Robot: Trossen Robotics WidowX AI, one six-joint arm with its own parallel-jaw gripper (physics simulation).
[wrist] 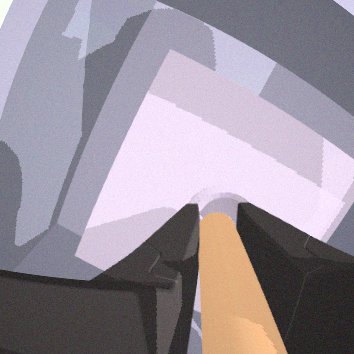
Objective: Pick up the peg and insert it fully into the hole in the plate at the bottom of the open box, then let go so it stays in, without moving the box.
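Frame: origin at the arm's base, x ahead, y left, z up, level; metres.
Seen in the pictures: gripper, fingertip midpoint: [217, 215].
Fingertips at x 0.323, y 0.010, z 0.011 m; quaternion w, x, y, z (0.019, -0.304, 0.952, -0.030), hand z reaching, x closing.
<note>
Offsets run from my fingertips to a thing's middle.
An orange-tan peg {dx -0.002, dy +0.002, dz +0.035 m} [227, 285] runs up from the bottom edge of the wrist view, between two dark fingers. My gripper [217, 215] is shut on the peg. The pale plate {dx -0.005, dy +0.002, dz -0.030 m} [165, 160] lies at the bottom of the open box {dx -0.005, dy +0.002, dz -0.015 m} [120, 115], tilted in the view. The hole [220, 202] in the plate shows as a round rim just beyond the peg's far end, between and above the fingertips. The peg's far end overlaps the near part of the hole in the view. The fingers and peg hide the rest of the hole, and the peg's height over the plate is unclear.
The box's grey walls rise around the plate, at the left and along the top and upper right of the view. Shadows fall over the left wall and the plate's far side. The fingers cover the plate's near side.
</note>
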